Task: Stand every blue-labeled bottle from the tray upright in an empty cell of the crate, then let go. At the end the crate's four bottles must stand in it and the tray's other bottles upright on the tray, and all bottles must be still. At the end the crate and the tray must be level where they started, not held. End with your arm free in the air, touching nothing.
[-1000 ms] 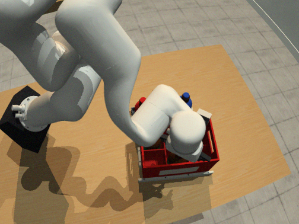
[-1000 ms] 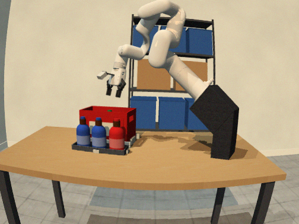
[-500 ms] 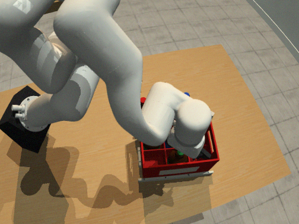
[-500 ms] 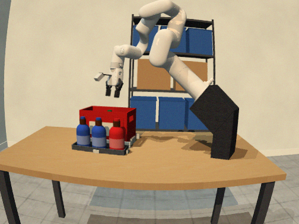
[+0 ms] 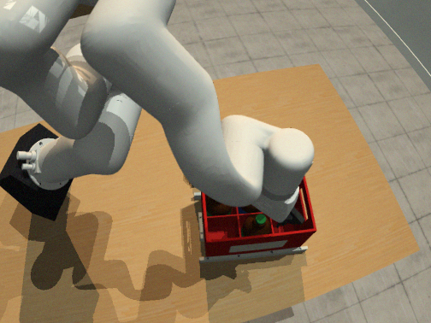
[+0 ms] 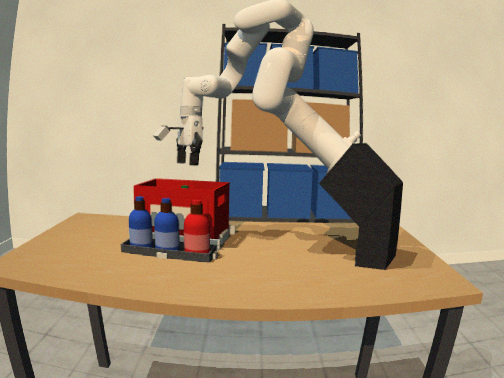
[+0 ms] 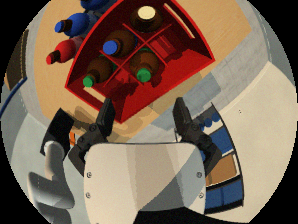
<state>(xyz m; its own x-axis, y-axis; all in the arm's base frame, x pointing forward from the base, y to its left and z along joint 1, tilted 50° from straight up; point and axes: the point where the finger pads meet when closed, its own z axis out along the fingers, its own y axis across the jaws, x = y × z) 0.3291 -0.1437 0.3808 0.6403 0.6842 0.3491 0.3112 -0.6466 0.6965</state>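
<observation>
The red-labeled bottle lies 260 mm to the left of my hand, 160 mm below it and 10 mm behind it. From my hand the other things lie so: red crate (160 mm below, 40 mm to the left, 20 mm ahead); dark tray (230 mm to the left, 230 mm below, 70 mm ahead).
</observation>
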